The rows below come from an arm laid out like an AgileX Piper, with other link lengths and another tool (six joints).
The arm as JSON. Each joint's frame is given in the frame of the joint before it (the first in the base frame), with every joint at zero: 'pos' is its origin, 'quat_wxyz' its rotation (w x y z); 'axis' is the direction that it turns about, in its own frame. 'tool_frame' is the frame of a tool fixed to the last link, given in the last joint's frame.
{
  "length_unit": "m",
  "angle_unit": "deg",
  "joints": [
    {
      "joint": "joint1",
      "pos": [
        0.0,
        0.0,
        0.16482
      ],
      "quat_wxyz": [
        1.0,
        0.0,
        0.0,
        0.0
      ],
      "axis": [
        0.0,
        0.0,
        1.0
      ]
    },
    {
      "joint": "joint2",
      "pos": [
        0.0,
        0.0,
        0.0
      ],
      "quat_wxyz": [
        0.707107,
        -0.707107,
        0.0,
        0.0
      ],
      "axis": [
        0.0,
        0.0,
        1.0
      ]
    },
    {
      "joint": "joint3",
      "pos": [
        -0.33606,
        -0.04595,
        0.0
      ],
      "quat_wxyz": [
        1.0,
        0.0,
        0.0,
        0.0
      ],
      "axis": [
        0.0,
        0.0,
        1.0
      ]
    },
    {
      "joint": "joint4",
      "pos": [
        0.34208,
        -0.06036,
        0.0
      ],
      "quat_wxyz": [
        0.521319,
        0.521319,
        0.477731,
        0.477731
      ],
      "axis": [
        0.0,
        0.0,
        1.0
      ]
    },
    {
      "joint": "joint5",
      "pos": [
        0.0,
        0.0,
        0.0
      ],
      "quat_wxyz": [
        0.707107,
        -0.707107,
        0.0,
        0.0
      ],
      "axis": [
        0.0,
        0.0,
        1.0
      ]
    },
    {
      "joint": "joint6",
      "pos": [
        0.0,
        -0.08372,
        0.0
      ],
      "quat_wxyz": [
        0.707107,
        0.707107,
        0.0,
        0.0
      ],
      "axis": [
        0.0,
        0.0,
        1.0
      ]
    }
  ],
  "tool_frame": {
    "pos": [
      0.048,
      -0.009,
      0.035
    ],
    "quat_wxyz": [
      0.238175,
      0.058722,
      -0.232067,
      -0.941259
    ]
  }
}
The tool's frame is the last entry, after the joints.
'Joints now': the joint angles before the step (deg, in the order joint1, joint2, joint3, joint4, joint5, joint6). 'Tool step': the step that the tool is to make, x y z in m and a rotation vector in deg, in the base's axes. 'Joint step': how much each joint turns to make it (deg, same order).
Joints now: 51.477 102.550 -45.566 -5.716 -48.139 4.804
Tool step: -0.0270 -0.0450 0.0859 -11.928 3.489 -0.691
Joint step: -0.011 -18.306 0.124 -3.197 29.906 0.136
